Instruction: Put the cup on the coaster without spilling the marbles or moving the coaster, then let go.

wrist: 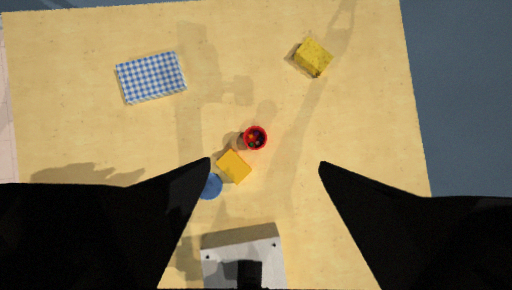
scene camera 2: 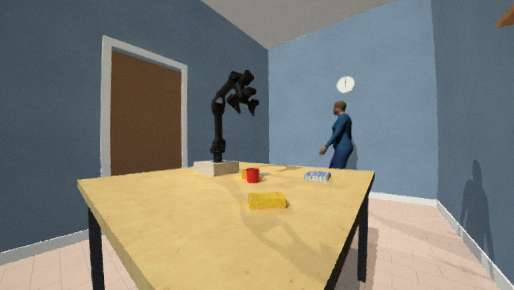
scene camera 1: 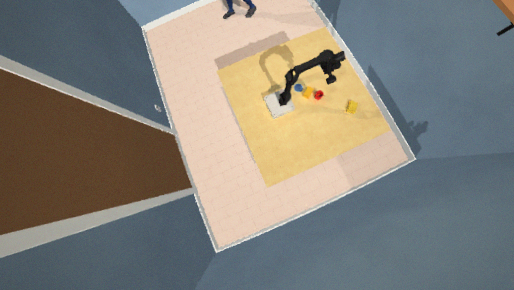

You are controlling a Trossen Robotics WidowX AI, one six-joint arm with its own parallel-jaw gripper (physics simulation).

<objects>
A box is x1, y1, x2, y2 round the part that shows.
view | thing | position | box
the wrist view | gripper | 265, 164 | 0, 157, 511, 289
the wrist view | orange-yellow block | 230, 163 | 215, 149, 251, 184
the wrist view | blue-and-white checked block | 160, 75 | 115, 50, 187, 104
</objects>
